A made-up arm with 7 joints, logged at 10 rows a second.
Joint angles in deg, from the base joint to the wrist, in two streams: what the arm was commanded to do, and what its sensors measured. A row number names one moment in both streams.
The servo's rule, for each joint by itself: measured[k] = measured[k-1] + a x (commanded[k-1-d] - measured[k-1]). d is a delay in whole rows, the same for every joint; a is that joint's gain. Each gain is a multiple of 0.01, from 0.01 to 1. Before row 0 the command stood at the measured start. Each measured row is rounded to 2 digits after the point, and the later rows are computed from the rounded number. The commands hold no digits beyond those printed.
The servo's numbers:
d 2
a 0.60 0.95 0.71 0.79 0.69 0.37 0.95
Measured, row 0:
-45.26, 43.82, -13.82, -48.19, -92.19, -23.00, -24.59
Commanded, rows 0 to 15:
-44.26, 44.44, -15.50, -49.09, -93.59, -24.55, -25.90
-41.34, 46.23, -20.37, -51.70, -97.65, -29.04, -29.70
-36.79, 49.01, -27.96, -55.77, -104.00, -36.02, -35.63
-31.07, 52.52, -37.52, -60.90, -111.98, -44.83, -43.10
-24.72, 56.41, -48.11, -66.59, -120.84, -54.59, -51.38
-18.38, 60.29, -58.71, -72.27, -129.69, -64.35, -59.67
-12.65, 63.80, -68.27, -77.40, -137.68, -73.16, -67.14
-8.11, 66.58, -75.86, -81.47, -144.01, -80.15, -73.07
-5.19, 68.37, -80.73, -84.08, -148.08, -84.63, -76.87
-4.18, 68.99, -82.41, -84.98, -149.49, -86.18, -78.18
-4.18, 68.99, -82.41, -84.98, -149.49, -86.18, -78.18
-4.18, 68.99, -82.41, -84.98, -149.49, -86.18, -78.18
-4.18, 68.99, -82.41, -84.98, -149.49, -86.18, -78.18
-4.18, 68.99, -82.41, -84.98, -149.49, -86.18, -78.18
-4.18, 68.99, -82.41, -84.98, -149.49, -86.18, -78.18
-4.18, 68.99, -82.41, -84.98, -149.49, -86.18, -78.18
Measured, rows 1 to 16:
-45.26, 43.82, -13.82, -48.19, -92.19, -23.00, -24.59
-45.26, 43.82, -13.82, -48.19, -92.19, -23.00, -24.59
-44.66, 44.41, -15.01, -48.90, -93.16, -23.57, -25.83
-42.67, 46.14, -18.82, -51.11, -96.26, -25.59, -29.51
-39.14, 48.87, -25.31, -54.79, -101.60, -29.45, -35.32
-34.30, 52.34, -33.98, -59.62, -108.76, -35.14, -42.71
-28.55, 56.21, -44.01, -65.13, -117.10, -42.34, -50.95
-22.45, 60.09, -54.45, -70.77, -125.79, -50.48, -59.23
-16.57, 63.61, -64.26, -76.01, -133.99, -58.87, -66.74
-11.49, 66.43, -72.50, -80.32, -140.90, -66.74, -72.75
-7.71, 68.27, -78.34, -83.29, -145.85, -73.36, -76.66
-5.59, 68.95, -81.23, -84.63, -148.36, -78.10, -78.10
-4.74, 68.99, -82.07, -84.91, -149.14, -81.09, -78.18
-4.40, 68.99, -82.31, -84.97, -149.38, -82.97, -78.18
-4.27, 68.99, -82.38, -84.98, -149.46, -84.16, -78.18
-4.22, 68.99, -82.40, -84.98, -149.48, -84.91, -78.18

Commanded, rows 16 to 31:
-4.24, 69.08, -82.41, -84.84, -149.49, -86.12, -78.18
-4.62, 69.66, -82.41, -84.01, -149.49, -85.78, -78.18
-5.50, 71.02, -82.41, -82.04, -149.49, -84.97, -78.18
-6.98, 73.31, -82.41, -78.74, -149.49, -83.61, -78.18
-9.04, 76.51, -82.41, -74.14, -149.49, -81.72, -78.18
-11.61, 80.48, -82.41, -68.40, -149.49, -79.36, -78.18
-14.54, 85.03, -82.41, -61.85, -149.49, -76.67, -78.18
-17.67, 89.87, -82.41, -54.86, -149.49, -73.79, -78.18
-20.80, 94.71, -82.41, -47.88, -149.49, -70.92, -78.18
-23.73, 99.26, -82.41, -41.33, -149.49, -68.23, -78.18
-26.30, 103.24, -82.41, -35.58, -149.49, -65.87, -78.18
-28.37, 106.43, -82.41, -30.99, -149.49, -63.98, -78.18
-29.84, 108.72, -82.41, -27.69, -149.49, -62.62, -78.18
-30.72, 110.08, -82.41, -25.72, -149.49, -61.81, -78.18
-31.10, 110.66, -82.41, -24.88, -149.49, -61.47, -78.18
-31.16, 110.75, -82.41, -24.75, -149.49, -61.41, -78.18
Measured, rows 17 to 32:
-4.20, 68.99, -82.41, -84.98, -149.49, -85.38, -78.18
-4.19, 68.99, -82.41, -84.98, -149.49, -85.68, -78.18
-4.22, 69.08, -82.41, -84.87, -149.49, -85.84, -78.18
-4.46, 69.63, -82.41, -84.19, -149.49, -85.82, -78.18
-5.08, 70.95, -82.41, -82.49, -149.49, -85.51, -78.18
-6.22, 73.19, -82.41, -79.53, -149.49, -84.81, -78.18
-7.91, 76.34, -82.41, -75.27, -149.49, -83.67, -78.18
-10.13, 80.27, -82.41, -69.84, -149.49, -82.08, -78.18
-12.78, 84.79, -82.41, -63.53, -149.49, -80.08, -78.18
-15.71, 89.62, -82.41, -56.68, -149.49, -77.75, -78.18
-18.76, 94.46, -82.41, -49.73, -149.49, -75.22, -78.18
-21.74, 99.02, -82.41, -43.09, -149.49, -72.63, -78.18
-24.48, 103.03, -82.41, -37.16, -149.49, -70.13, -78.18
-26.81, 106.26, -82.41, -32.29, -149.49, -67.85, -78.18
-28.63, 108.60, -82.41, -28.66, -149.49, -65.91, -78.18
-29.88, 110.01, -82.41, -26.34, -149.49, -64.39, -78.18

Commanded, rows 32 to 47:
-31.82, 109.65, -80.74, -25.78, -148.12, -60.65, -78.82
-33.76, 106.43, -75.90, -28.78, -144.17, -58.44, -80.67
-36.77, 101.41, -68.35, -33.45, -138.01, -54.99, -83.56
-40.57, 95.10, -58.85, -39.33, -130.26, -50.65, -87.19
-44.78, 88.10, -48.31, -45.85, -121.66, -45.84, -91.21
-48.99, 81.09, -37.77, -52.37, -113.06, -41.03, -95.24
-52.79, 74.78, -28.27, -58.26, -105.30, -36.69, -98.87
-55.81, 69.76, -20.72, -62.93, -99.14, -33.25, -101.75
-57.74, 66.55, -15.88, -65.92, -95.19, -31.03, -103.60
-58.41, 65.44, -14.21, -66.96, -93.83, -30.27, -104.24
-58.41, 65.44, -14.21, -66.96, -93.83, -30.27, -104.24
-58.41, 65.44, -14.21, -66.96, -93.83, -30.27, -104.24
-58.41, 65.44, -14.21, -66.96, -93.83, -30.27, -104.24
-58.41, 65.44, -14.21, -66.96, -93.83, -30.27, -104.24
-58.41, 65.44, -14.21, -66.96, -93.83, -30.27, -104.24
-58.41, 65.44, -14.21, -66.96, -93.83, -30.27, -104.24
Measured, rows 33 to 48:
-30.61, 110.63, -82.41, -25.19, -149.49, -63.31, -78.18
-30.94, 110.74, -82.41, -24.84, -149.49, -62.61, -78.18
-31.47, 109.70, -81.22, -25.58, -148.54, -61.88, -78.79
-32.84, 106.59, -77.44, -28.11, -145.52, -60.61, -80.58
-35.20, 101.67, -70.99, -32.33, -140.34, -58.53, -83.41
-38.42, 95.43, -62.37, -37.86, -133.38, -55.61, -87.00
-42.24, 88.47, -52.39, -44.17, -125.29, -52.00, -91.00
-46.29, 81.46, -42.01, -50.65, -116.85, -47.94, -95.03
-50.19, 75.11, -32.25, -56.66, -108.88, -43.78, -98.68
-53.56, 70.03, -24.06, -61.61, -102.16, -39.88, -101.60
-56.07, 66.72, -18.25, -65.01, -97.35, -36.61, -103.50
-57.47, 65.50, -15.38, -66.55, -94.92, -34.26, -104.20
-58.03, 65.44, -14.55, -66.87, -94.17, -32.78, -104.24
-58.26, 65.44, -14.31, -66.94, -93.94, -31.85, -104.24
-58.35, 65.44, -14.24, -66.96, -93.86, -31.27, -104.24
-58.39, 65.44, -14.22, -66.96, -93.84, -30.90, -104.24

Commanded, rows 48 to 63:
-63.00, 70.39, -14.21, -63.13, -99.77, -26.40, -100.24
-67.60, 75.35, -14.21, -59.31, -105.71, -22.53, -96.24
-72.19, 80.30, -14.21, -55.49, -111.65, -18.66, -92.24
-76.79, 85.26, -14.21, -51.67, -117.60, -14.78, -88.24
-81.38, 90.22, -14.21, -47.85, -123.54, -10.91, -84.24
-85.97, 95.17, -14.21, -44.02, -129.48, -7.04, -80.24
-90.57, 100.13, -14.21, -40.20, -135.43, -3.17, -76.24
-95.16, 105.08, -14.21, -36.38, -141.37, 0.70, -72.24
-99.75, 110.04, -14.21, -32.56, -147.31, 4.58, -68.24
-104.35, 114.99, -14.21, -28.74, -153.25, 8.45, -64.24
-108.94, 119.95, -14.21, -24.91, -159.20, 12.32, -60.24
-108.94, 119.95, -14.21, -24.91, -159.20, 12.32, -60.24
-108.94, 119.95, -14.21, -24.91, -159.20, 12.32, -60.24
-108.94, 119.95, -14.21, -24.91, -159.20, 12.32, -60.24
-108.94, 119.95, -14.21, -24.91, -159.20, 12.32, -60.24
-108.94, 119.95, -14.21, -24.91, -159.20, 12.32, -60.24
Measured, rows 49 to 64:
-58.40, 65.44, -14.21, -66.96, -93.83, -30.67, -104.24
-58.41, 65.44, -14.21, -66.96, -93.83, -30.52, -104.24
-61.16, 70.14, -14.21, -63.93, -97.93, -29.00, -100.44
-65.02, 75.09, -14.21, -60.28, -103.30, -26.61, -96.45
-69.32, 80.04, -14.21, -56.50, -109.06, -23.67, -92.45
-73.80, 85.00, -14.21, -52.68, -114.95, -20.38, -88.45
-78.35, 89.96, -14.21, -48.86, -120.88, -16.88, -84.45
-82.92, 94.91, -14.21, -45.04, -126.81, -13.24, -80.45
-87.51, 99.87, -14.21, -41.22, -132.76, -9.51, -76.45
-92.10, 104.82, -14.21, -37.40, -138.70, -5.73, -72.45
-96.69, 109.78, -14.21, -33.58, -144.64, -1.92, -68.45
-101.29, 114.73, -14.21, -29.76, -150.58, 1.92, -64.45
-105.88, 119.69, -14.21, -25.93, -156.53, 5.77, -60.45
-107.72, 119.94, -14.21, -25.12, -158.37, 8.19, -60.25
-108.45, 119.95, -14.21, -24.95, -158.94, 9.72, -60.24
-108.74, 119.95, -14.21, -24.92, -159.12, 10.68, -60.24

